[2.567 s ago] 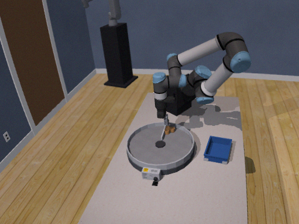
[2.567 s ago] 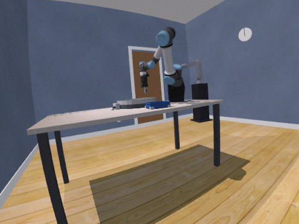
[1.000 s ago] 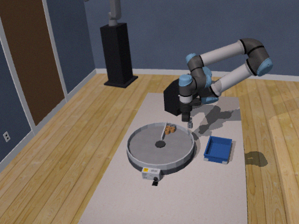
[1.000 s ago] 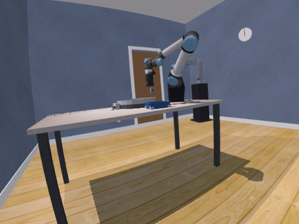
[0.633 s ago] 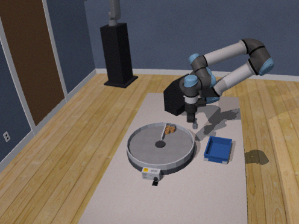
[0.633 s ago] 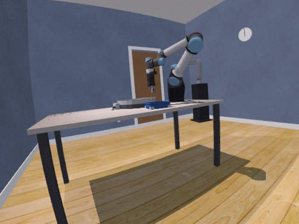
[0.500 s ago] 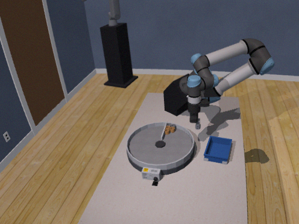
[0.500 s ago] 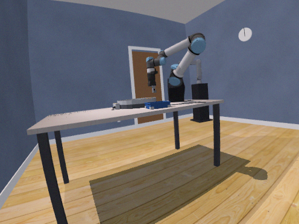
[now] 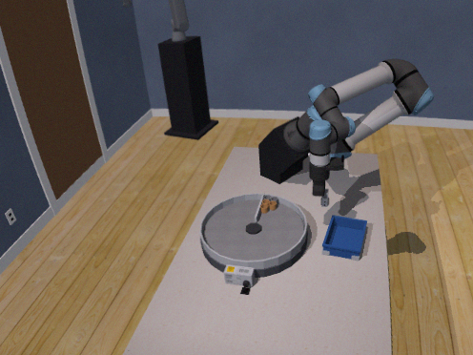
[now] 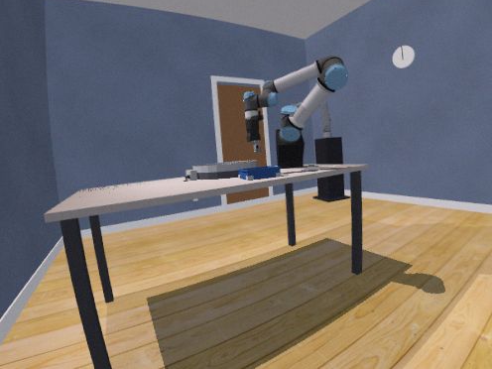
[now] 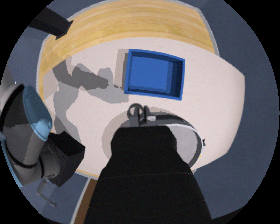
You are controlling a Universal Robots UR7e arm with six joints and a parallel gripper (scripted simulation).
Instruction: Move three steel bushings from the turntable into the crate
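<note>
My gripper is now 30 mm short of the blue crate, 100 mm to the right of it and 130 mm above it. From my hand the other things lie so: round grey turntable 140 mm ahead, 250 mm to the right, 100 mm below.
</note>
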